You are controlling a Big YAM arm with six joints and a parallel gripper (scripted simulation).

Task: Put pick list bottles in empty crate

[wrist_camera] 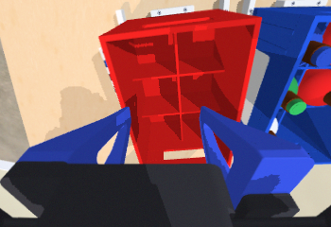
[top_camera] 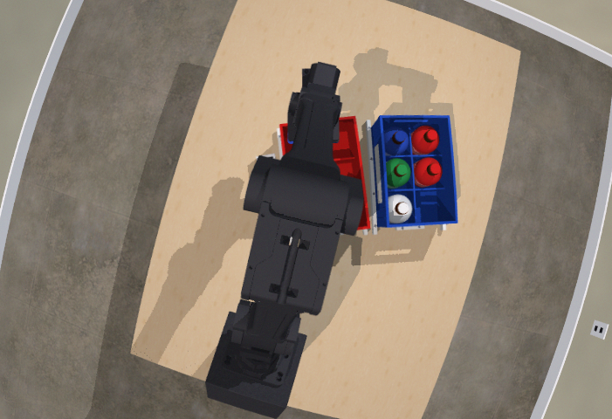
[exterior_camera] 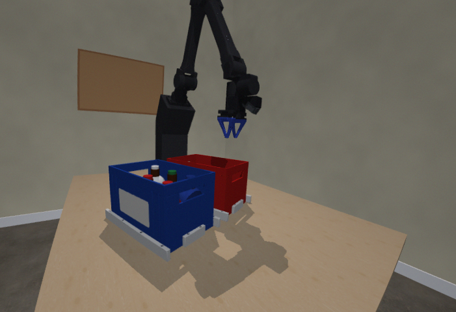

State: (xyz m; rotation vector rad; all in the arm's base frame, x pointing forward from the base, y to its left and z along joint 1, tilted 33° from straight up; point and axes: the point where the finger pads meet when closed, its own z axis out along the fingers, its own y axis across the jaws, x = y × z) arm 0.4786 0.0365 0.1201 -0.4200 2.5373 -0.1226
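The blue-label bottle lies 8 cm ahead of my hand, 20 cm to the right of it and 19 cm below it. Round my hand: red crate 7 cm behind, 6 cm to the right, 19 cm below; green-label bottle 1 cm ahead, 23 cm to the right, 19 cm below; pick list 12 cm behind, 7 cm to the left, 28 cm below.
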